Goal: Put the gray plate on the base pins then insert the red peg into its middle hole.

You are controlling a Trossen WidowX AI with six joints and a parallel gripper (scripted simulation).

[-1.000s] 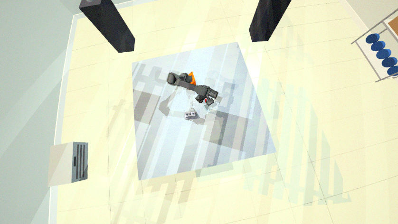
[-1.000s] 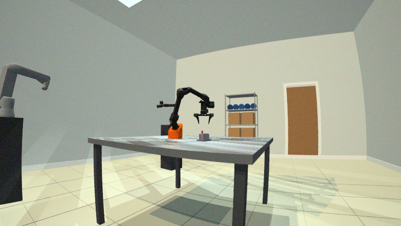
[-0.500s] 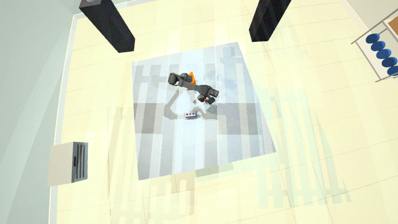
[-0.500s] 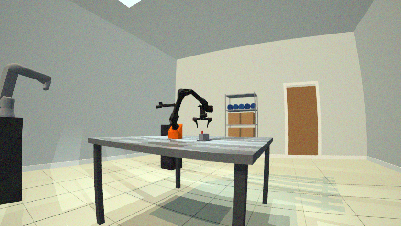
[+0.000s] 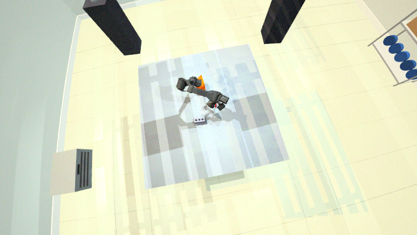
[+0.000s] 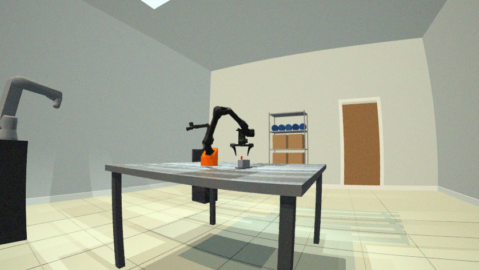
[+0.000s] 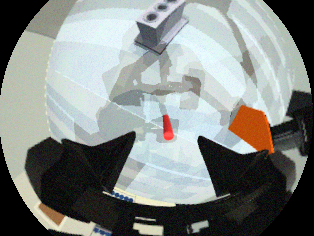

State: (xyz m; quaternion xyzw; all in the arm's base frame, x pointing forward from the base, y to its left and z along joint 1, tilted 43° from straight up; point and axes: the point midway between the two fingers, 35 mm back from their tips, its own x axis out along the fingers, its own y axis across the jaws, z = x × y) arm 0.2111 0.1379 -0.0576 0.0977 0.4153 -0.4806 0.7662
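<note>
The red peg is 4 cm below my gripper tip. Round my gripper tip: gray plate (16 cm to the right, 13 cm ahead, 3 cm below).
</note>
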